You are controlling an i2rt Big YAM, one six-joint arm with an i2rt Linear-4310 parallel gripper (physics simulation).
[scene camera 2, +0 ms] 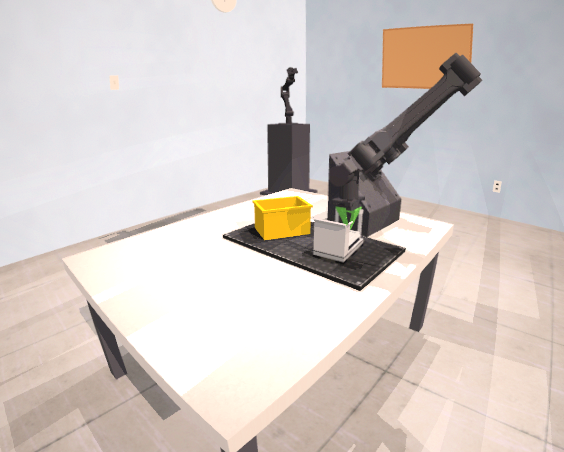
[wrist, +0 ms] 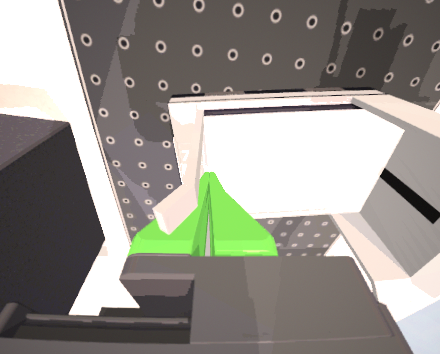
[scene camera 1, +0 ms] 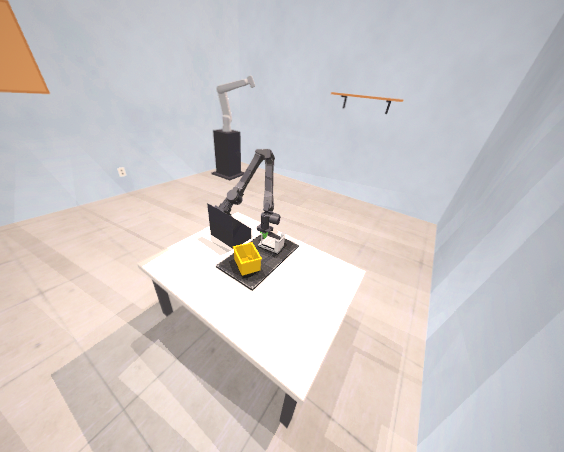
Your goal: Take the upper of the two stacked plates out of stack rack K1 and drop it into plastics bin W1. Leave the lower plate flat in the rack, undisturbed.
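Places are measured from the arm's base along level axes (x ahead, y left, z up), in centimetres.
Pixels of known places: gripper, between the fingertips: (wrist: 209, 178) (scene camera 1: 265, 238); arm's base, origin of its link: (scene camera 1: 222, 211).
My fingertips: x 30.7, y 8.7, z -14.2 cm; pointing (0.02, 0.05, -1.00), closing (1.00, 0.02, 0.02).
Observation:
Ahead of a thing's pixels: the offset from my fingertips to its middle. Level surfaces: height alone.
My gripper (scene camera 1: 264, 236) (scene camera 2: 349, 226) (wrist: 209, 178) has green fingers pressed together, with nothing between them. It points down at the arm-base side of the stack rack @[dy +0.2, dx +5.6, dz +0.8 cm] (scene camera 1: 279, 243) (scene camera 2: 330, 239) (wrist: 400, 232), a white rack with upright walls. In the wrist view, the fingertips overlap the left edge of a white rectangular plate @[dy +0.3, dx +6.3, dz -0.7 cm] (wrist: 300, 162) lying flat in the rack, close beside a slim upright post. Contact is unclear. I cannot tell the upper plate from the lower one. The yellow plastics bin @[dy -23.7, dx +2.9, dz -0.2 cm] (scene camera 1: 247, 260) (scene camera 2: 282, 223) stands open-topped beside the rack. Its inside is not fully visible.
The rack and bin stand on a black perforated board @[dy -10.6, dx +4.3, dz -5.8 cm] (scene camera 1: 277, 257) (scene camera 2: 370, 270) (wrist: 240, 32) on a white table @[dz -6.5 cm] (scene camera 1: 290, 320) (scene camera 2: 200, 310). The arm's black angular base (scene camera 1: 227, 230) (scene camera 2: 382, 202) (wrist: 40, 200) rises near the rack. A tall rack wall with a dark slot stands right of the plate in the wrist view.

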